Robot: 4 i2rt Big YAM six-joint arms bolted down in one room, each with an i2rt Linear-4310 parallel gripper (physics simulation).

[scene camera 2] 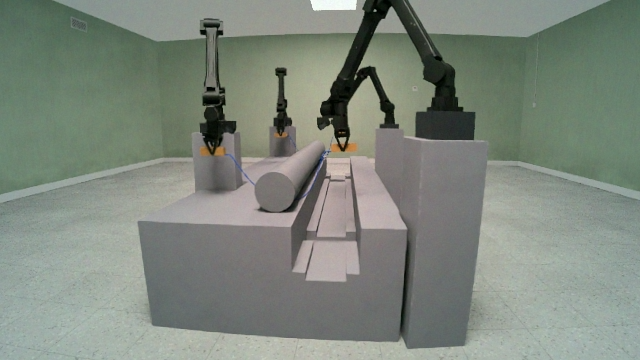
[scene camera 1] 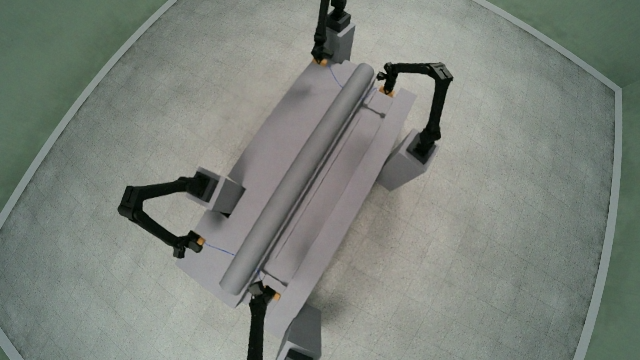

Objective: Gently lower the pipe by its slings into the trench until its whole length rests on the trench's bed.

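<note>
The grey pipe lies lengthwise on the wide bank, beside the trench, its near end close to the trench's edge. Blue slings run from both sides near its ends to orange handles. In scene camera 1, the left gripper, the top gripper, the right gripper and the bottom gripper are at handles. In scene camera 2, the front left gripper, back left gripper and front right gripper look shut on handles; the fourth gripper is hidden.
The narrow bank borders the trench on the right. Grey pedestals carry the arms, two along each long side of the block. Stepped ledges flank the trench's bed.
</note>
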